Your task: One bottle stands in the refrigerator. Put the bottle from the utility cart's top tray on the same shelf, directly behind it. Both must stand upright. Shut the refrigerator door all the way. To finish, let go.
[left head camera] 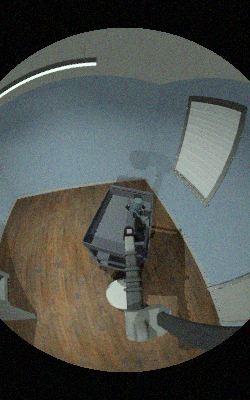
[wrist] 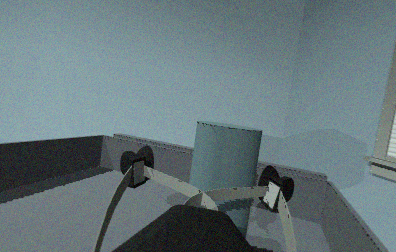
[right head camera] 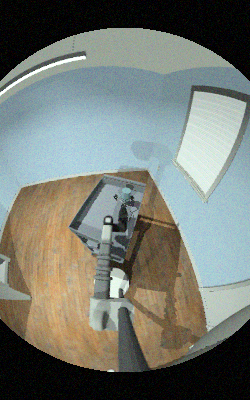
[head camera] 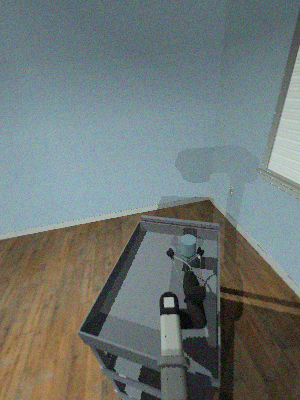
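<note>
A teal cylindrical bottle [head camera: 188, 244] [left head camera: 138, 202] [right head camera: 126, 191] [wrist: 227, 155] stands upright near the far right corner of the utility cart's grey top tray [head camera: 135, 280] [left head camera: 109, 220] [right head camera: 97, 207] [wrist: 65, 215]. My gripper [head camera: 185, 252] [wrist: 205, 169] is open, its fingertips apart on the left and right of the bottle. In the wrist view the bottle is nearer the right fingertip, with a gap on the left. Whether it is fully between the pads is hard to tell. The lower part of the bottle is partly hidden by the gripper. The refrigerator and its bottle are not identifiable in these views.
The tray has raised walls, close to my wrist on the right. Blue walls meet in a corner behind the cart. A window [left head camera: 207, 150] [right head camera: 212, 140] is on the right wall. A pale grey object [left head camera: 12, 307] [right head camera: 12, 290] stands at the left edge.
</note>
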